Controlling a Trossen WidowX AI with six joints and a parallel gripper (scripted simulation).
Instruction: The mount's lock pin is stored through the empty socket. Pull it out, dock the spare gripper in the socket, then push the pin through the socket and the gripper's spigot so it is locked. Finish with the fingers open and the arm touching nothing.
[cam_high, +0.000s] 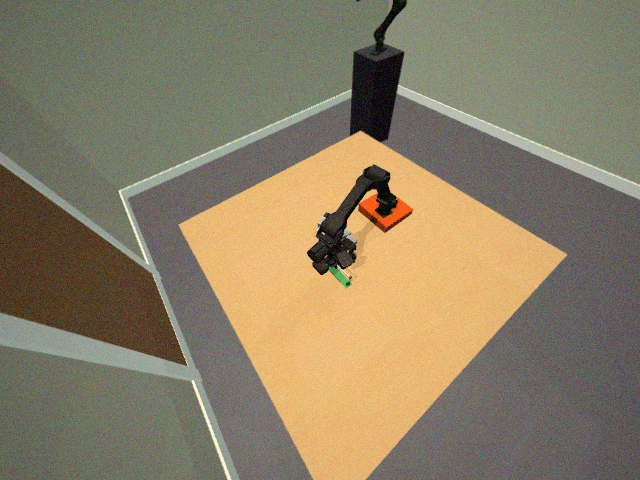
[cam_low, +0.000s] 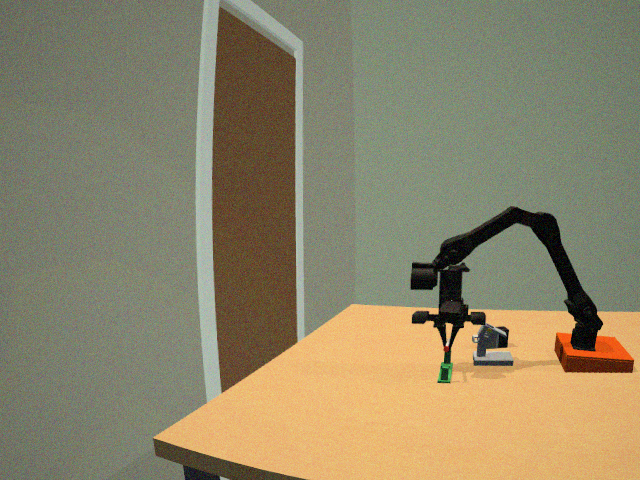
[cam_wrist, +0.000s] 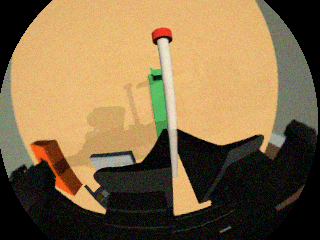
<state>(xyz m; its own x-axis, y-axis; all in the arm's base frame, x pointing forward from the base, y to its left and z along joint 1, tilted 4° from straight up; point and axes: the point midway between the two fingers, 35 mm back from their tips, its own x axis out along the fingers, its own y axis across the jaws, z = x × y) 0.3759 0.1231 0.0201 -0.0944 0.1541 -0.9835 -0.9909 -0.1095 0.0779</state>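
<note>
The green bracket is 10 mm to the left of my gripper tip and 30 mm below it. Also, from my gripper tip: spare gripper: 100 mm behind, 240 mm to the right, 30 mm below; then grey mount: 110 mm behind, 110 mm to the right.
</note>
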